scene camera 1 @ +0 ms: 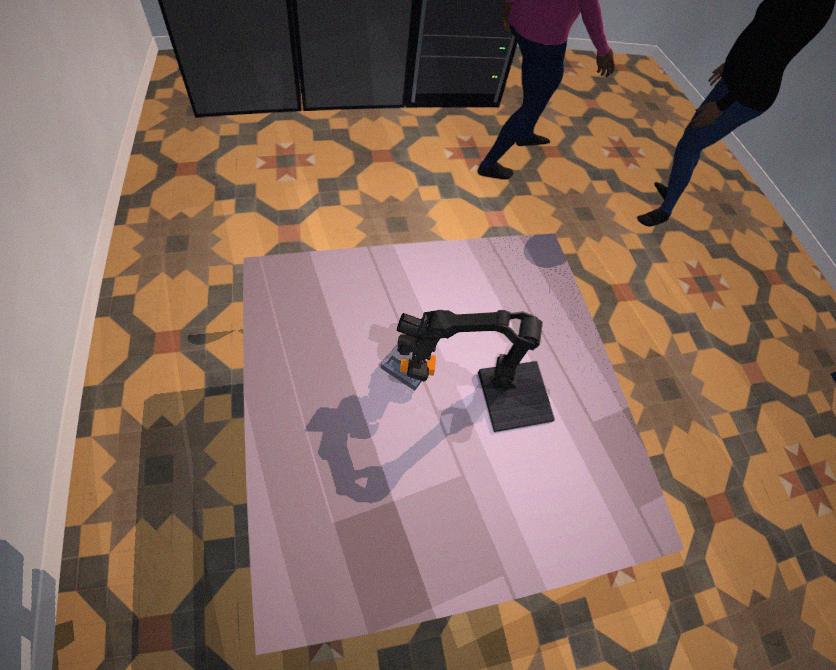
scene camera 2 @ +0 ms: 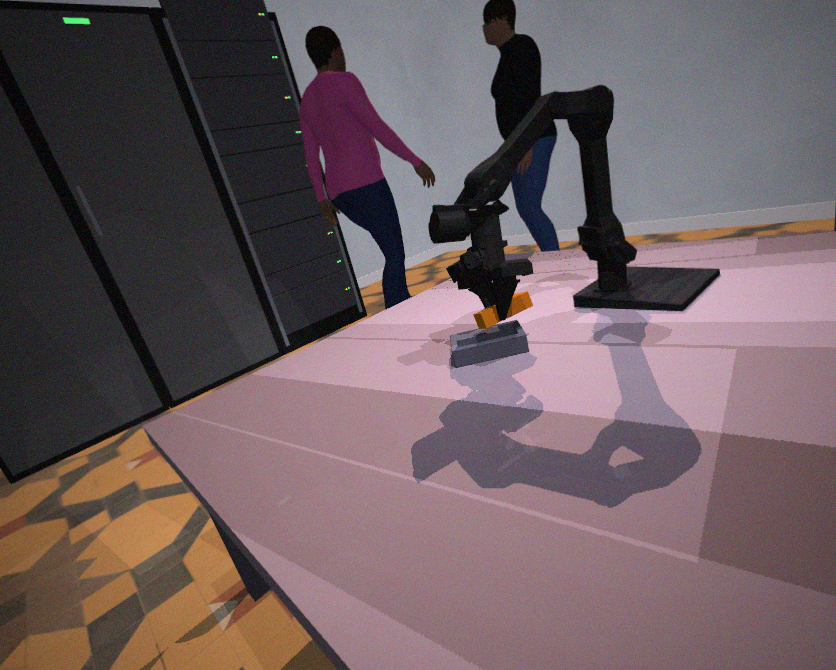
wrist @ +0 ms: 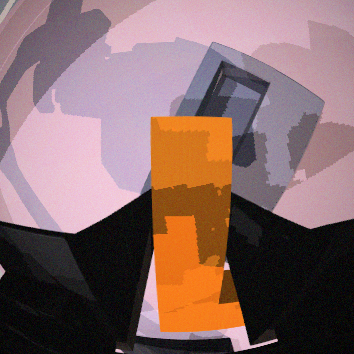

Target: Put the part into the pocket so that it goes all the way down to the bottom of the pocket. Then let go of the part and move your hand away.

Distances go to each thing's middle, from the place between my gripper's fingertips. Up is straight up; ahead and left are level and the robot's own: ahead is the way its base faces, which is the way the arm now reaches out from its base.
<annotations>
I see the orange part [scene camera 2: 488, 317] 20 mm behind my hand, 10 mm to the left of it and 10 mm above it. Also, from my hand: grey pocket block [wrist: 273, 117]: 40 mm below, 30 mm to the right, 10 mm ahead.
</annotations>
